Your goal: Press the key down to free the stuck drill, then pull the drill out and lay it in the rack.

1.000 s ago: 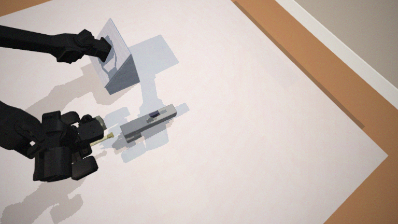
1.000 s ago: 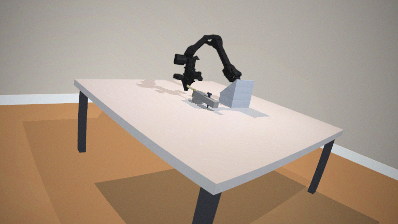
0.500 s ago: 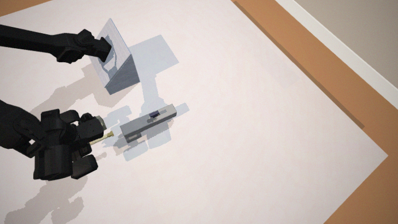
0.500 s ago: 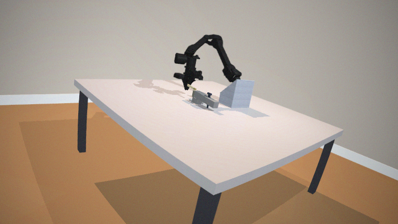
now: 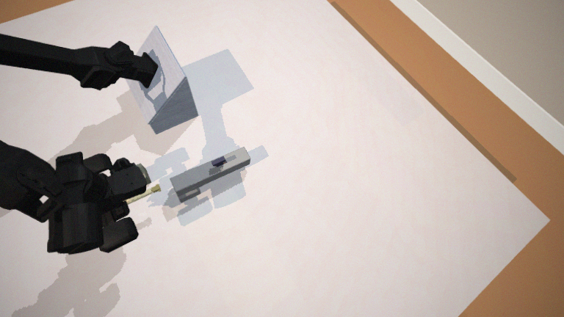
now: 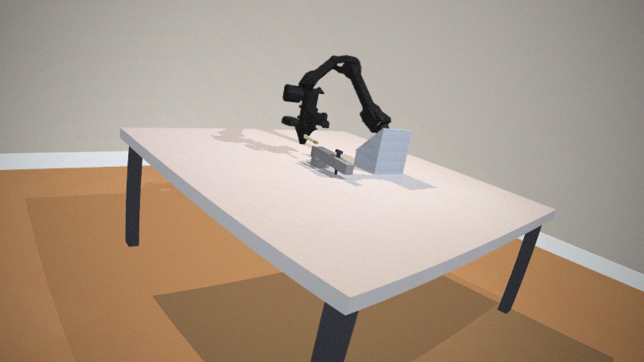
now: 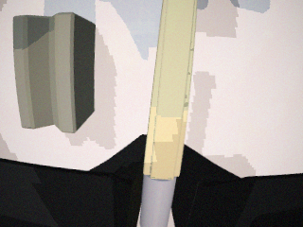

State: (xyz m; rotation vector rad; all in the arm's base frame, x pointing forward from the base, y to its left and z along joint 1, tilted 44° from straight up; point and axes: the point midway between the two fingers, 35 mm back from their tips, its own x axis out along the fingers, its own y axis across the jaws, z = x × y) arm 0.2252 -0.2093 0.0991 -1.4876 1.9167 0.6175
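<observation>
Right now my gripper tip is 10 mm short of the pale grey drill, 40 mm to the right of it and 30 mm below it. From my gripper tip the other things lie so: grey block: 50 mm ahead, 190 mm to the left, 10 mm below; dark blue key: 50 mm ahead, 220 mm to the left, 10 mm above; olive-grey rack: 60 mm behind, 50 mm to the left, 30 mm below.
</observation>
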